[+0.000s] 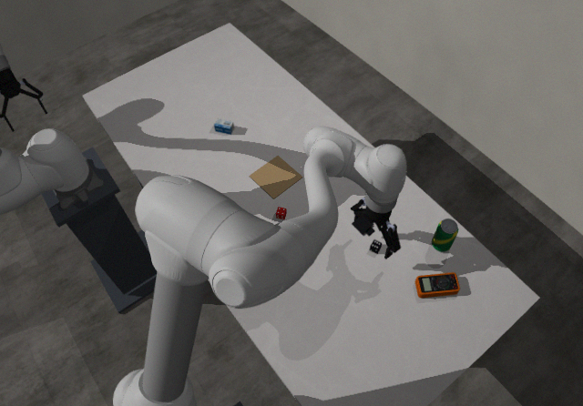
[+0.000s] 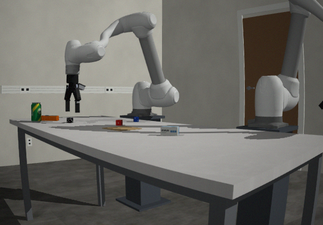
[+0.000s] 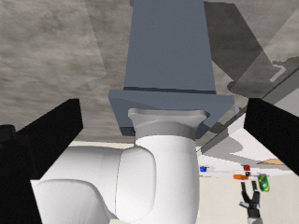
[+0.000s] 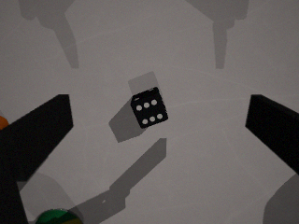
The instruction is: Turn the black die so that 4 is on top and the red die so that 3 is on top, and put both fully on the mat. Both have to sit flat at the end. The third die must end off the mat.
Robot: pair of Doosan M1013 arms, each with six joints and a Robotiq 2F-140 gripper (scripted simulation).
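Note:
Now: the blue die 370 mm behind my right hand, 140 mm to the left of it and 60 mm below it. From my right hand the other things lie so: black die: 10 mm ahead, 10 mm to the right, 60 mm below; red die: 170 mm behind, 280 mm to the left, 60 mm below; tan mat: 90 mm behind, 430 mm to the left, 70 mm below.

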